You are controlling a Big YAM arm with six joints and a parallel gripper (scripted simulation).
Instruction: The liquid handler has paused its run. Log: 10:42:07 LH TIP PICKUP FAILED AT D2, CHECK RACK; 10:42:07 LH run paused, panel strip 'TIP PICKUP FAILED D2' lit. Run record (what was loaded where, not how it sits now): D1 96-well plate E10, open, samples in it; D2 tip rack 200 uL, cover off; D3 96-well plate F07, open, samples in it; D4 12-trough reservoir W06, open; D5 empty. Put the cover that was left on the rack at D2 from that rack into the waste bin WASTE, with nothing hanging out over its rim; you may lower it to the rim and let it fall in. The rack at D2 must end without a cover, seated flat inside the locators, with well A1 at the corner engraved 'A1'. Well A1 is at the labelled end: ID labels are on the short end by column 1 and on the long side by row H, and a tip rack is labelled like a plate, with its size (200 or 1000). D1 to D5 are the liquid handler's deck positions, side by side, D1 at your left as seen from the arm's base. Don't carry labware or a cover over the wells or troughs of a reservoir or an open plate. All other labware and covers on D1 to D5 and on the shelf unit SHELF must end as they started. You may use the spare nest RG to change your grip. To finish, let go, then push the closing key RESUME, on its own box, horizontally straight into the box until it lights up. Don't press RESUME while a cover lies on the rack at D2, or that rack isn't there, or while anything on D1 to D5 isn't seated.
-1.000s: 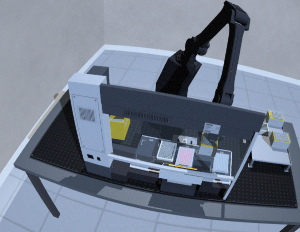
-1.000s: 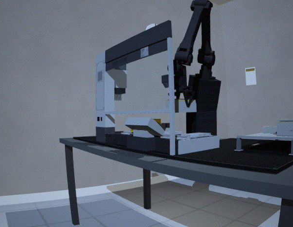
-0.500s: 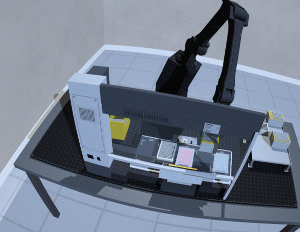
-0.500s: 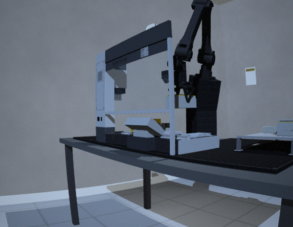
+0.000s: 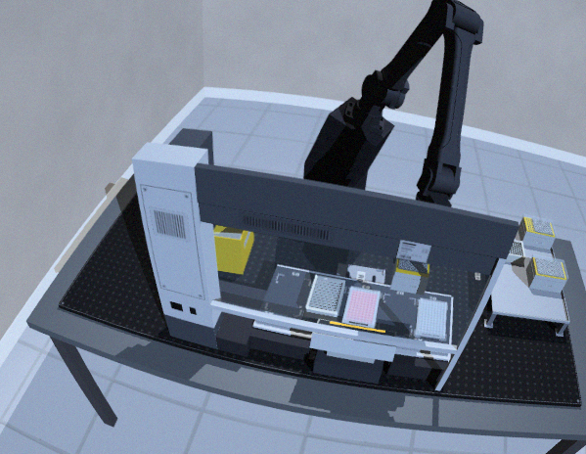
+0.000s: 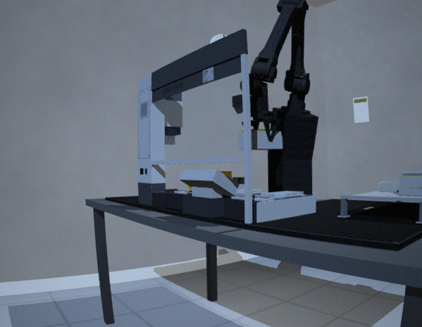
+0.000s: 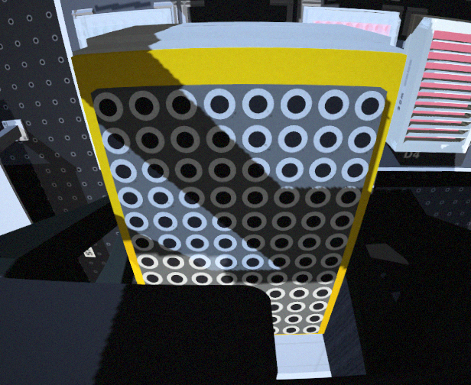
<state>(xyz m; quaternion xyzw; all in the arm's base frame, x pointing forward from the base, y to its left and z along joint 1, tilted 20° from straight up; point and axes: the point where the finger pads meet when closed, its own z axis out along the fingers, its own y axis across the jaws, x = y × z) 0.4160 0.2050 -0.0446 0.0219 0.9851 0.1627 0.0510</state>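
Now: hand 180 mm above the clear plate, 100 mm to the right of it and 10 mm short of it. Also, from my hand: tip rack: 10 mm to the left, 10 mm ahead, 10 mm above; then pink plate: 180 mm below, 100 mm to the right; then reservoir W06: 200 mm to the right, 180 mm below.
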